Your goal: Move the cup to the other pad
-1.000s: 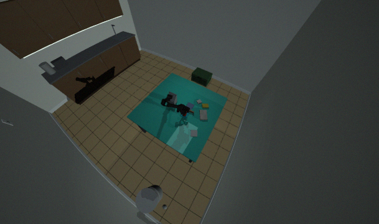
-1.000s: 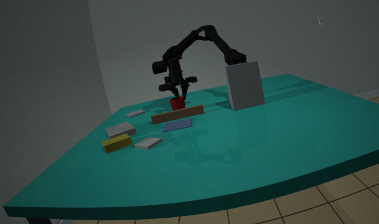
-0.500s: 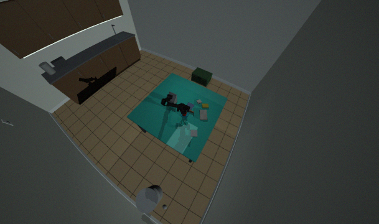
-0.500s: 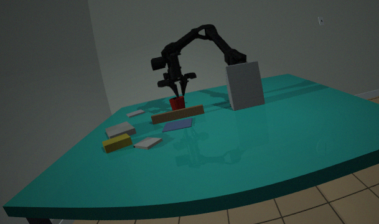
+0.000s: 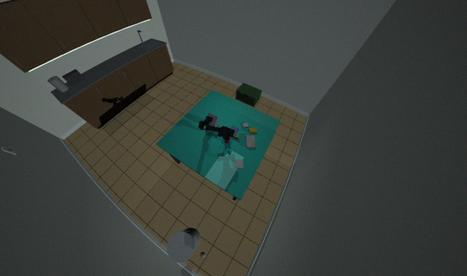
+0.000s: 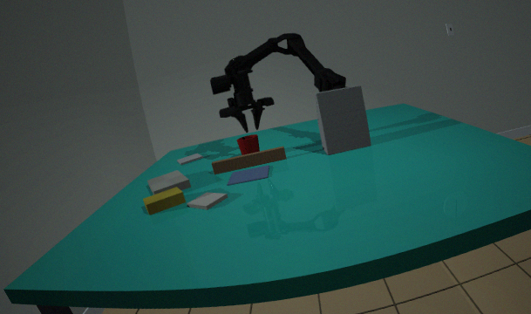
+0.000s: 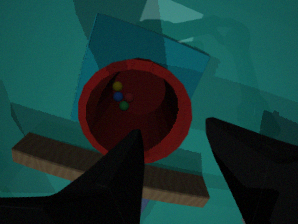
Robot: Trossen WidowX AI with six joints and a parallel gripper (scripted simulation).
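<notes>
The red cup is 2 cm ahead of my gripper tip and 5 cm below it. Round my gripper tip: purple-blue pad: 3 cm ahead, 21 cm to the left, 10 cm below; then wooden bar: 3 cm ahead, 11 cm to the left, 8 cm below; then green marble: 3 cm ahead, 2 cm to the left, 8 cm below.
</notes>
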